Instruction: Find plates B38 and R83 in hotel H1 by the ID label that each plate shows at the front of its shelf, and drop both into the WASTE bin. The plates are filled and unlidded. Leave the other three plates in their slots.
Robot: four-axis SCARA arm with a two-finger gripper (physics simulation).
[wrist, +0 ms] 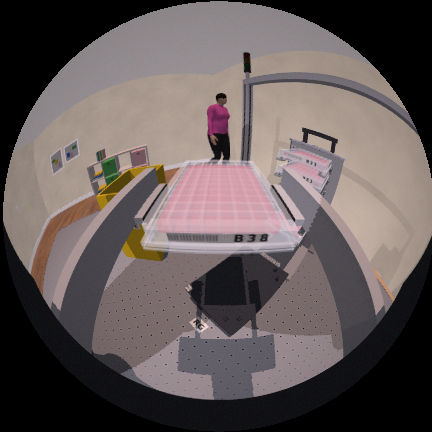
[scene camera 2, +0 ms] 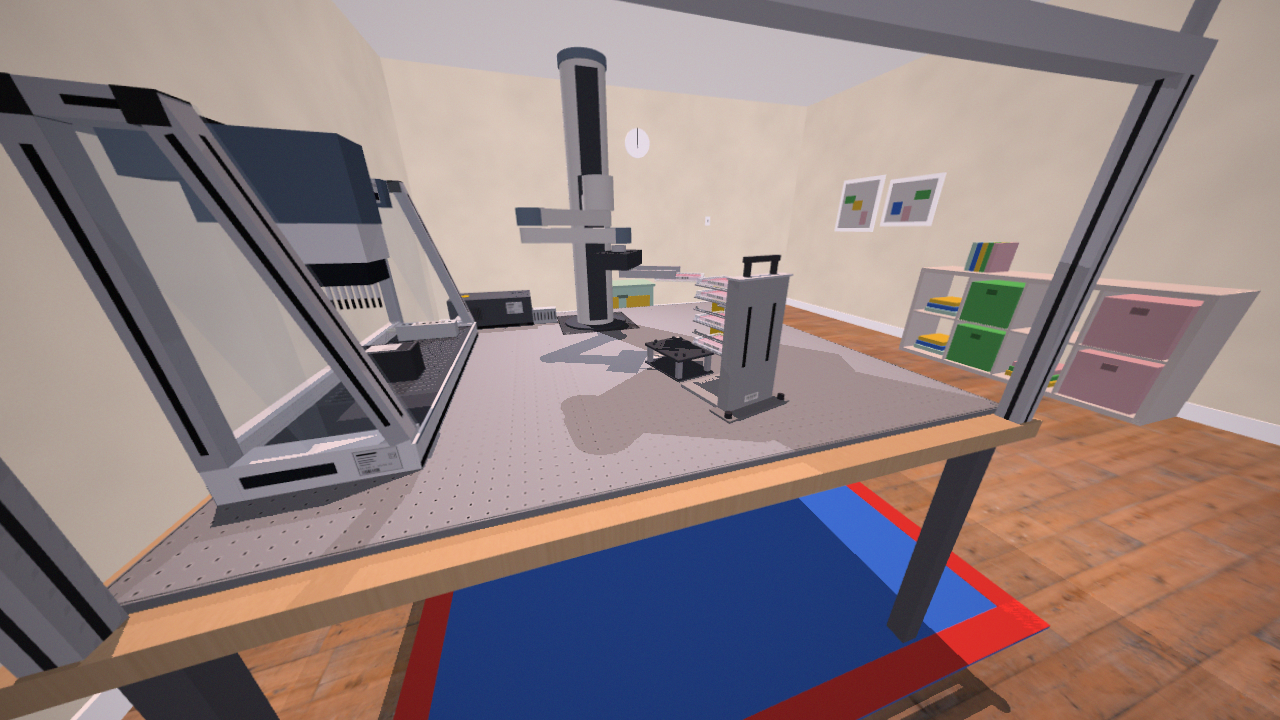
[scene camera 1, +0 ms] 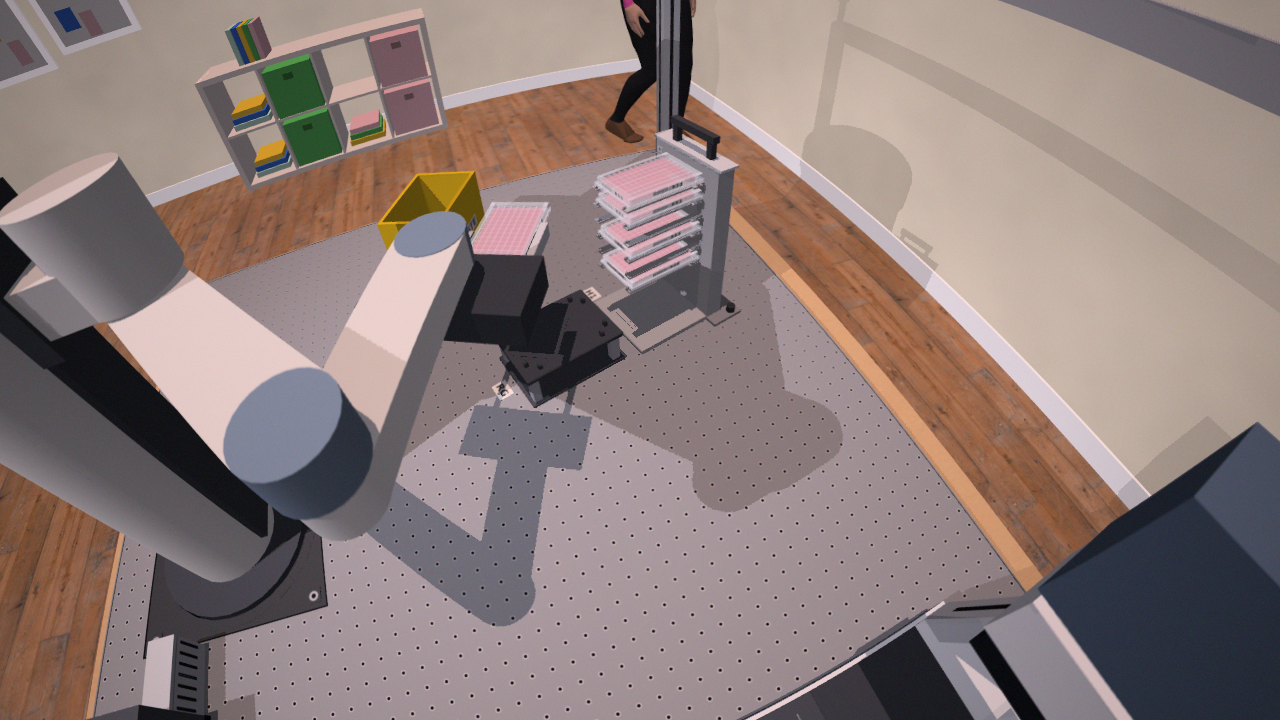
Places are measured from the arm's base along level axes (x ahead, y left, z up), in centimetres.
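Where they show: gripper, fingertip midpoint: (wrist: 218, 175) (scene camera 2: 678, 272) (scene camera 1: 504, 228); arm's base at its link origin: (scene camera 2: 595, 324) (scene camera 1: 240, 539).
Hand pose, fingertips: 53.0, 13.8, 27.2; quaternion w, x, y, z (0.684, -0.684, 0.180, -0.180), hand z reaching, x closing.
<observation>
Each offset is from my fingertips to the top centre of the thing, as dx, dy, dz. "spot": to the spot under its first point.
My gripper (scene camera 1: 509, 234) (scene camera 2: 677, 271) (wrist: 218, 175) is shut on plate B38 {+0.3, +0.6, -0.5} (scene camera 1: 512, 225) (wrist: 220, 197), a pink-filled unlidded plate. Its B38 label faces the wrist camera. It is held level, high above the table. The yellow WASTE bin {-9.5, +25.5, -5.9} (scene camera 1: 458, 192) (wrist: 144, 246) stands left of the plate in the wrist view, partly hidden by the left finger; in scene camera 1 the arm covers part of it. Hotel H1 (scene camera 1: 717, 223) (scene camera 2: 753, 344) stands to the right with several pink plates (scene camera 1: 650, 180) on its shelves. Plate R83 cannot be singled out for certain; the shelf labels are small or hidden.
A black regrip stand (scene camera 1: 572, 333) (scene camera 2: 678, 346) (wrist: 267, 280) marked RG stands low in front of hotel H1. Hotel H1 has a black top handle {spot: +28.5, +3.9, +5.3} (scene camera 1: 695, 134) (scene camera 2: 761, 259) (wrist: 320, 135). A person (scene camera 1: 637, 85) (wrist: 218, 120) stands beyond the table. A dark blue machine (scene camera 1: 1181, 555) (scene camera 2: 286, 179) stands at the opposite side.
</observation>
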